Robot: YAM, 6 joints.
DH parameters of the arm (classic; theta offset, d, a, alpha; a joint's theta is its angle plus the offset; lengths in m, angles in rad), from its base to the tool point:
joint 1: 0 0.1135 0.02 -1.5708
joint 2: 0 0 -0.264 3.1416
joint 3: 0.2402 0 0.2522 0
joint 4: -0.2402 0 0.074 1.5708
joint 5: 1.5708 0 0 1.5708
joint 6: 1.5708 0.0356 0 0
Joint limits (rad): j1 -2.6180..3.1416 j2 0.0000..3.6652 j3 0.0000..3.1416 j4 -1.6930..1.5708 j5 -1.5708..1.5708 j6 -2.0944..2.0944
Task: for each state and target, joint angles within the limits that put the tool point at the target. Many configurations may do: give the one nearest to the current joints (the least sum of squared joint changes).
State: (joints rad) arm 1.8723 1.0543 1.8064 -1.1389 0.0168 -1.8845
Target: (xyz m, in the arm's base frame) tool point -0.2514 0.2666 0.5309
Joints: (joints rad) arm 2.3246 1.7639 2.2608 -0.5991 -0.0235 -1.8845
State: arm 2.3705 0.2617 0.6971 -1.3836 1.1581 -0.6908
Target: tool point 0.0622 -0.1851 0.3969
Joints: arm 1.7262 0.0222 1.4800 -1.1407 1.1716 -0.6908
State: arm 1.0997 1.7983 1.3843 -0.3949 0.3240 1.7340
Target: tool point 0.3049 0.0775 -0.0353
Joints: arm 0.2913 2.3927 1.0685 -0.4066 0.3836 1.7340
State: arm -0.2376 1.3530 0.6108 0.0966 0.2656 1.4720
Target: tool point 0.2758 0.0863 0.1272
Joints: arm 0.3264 1.6056 0.6360 0.1169 0.1892 1.4720
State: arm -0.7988 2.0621 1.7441 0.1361 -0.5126 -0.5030
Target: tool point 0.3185 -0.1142 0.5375
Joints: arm -0.4017 1.5711 1.8242 0.1484 -0.5769 -0.5030
